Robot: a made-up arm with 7 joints. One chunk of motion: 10 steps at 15 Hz.
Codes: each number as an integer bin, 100 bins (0 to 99) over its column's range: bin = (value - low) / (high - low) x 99, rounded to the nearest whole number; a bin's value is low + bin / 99 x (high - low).
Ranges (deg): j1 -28..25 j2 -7..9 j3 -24..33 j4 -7..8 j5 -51..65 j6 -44..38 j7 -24..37
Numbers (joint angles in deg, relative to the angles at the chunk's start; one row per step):
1: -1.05 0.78 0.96 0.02 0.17 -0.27 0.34
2: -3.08 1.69 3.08 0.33 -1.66 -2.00 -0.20
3: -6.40 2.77 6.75 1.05 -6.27 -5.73 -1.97
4: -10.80 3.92 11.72 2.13 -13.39 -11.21 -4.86
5: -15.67 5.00 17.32 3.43 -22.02 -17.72 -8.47
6: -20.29 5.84 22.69 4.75 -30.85 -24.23 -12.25
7: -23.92 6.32 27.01 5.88 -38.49 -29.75 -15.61
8: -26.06 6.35 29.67 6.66 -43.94 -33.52 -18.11
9: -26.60 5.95 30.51 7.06 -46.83 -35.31 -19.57
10: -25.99 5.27 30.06 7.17 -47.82 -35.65 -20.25
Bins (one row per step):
1: 50 48 43 46 44 53 40
2: 47 54 47 48 42 51 39
3: 40 60 53 53 38 46 36
4: 32 68 62 60 32 40 31
5: 23 74 72 69 25 32 25
6: 14 79 81 78 17 24 19
7: 8 82 89 85 11 17 14
8: 4 83 93 90 6 13 10
9: 3 80 95 93 4 10 7
10: 4 76 94 94 3 10 6

